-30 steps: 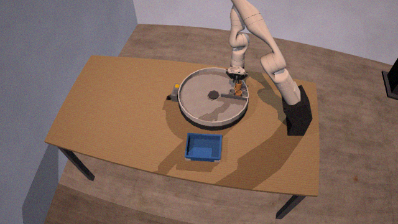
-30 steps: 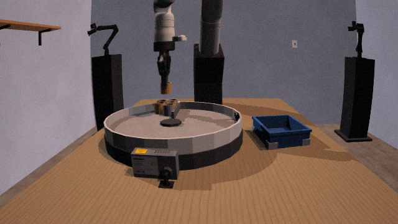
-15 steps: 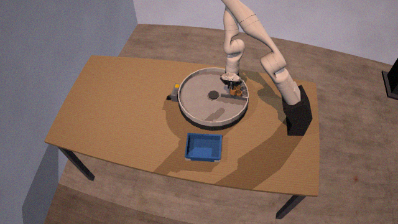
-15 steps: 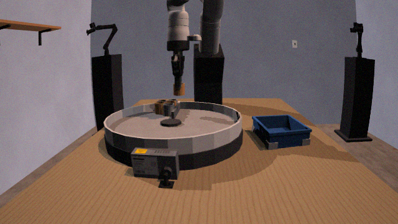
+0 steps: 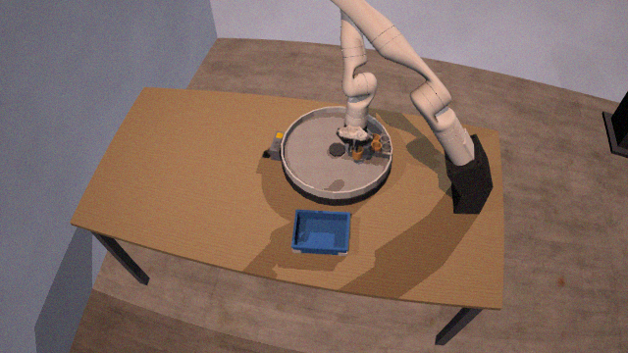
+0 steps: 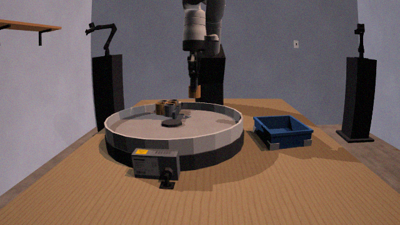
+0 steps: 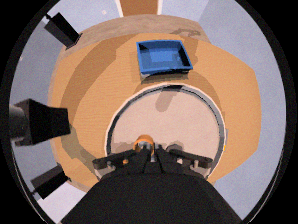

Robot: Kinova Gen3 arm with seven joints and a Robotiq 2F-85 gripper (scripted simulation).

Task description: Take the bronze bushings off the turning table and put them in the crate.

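Right now my hand is 28 cm to the right of the blue crate, 14 cm above it and 4 cm short of it.
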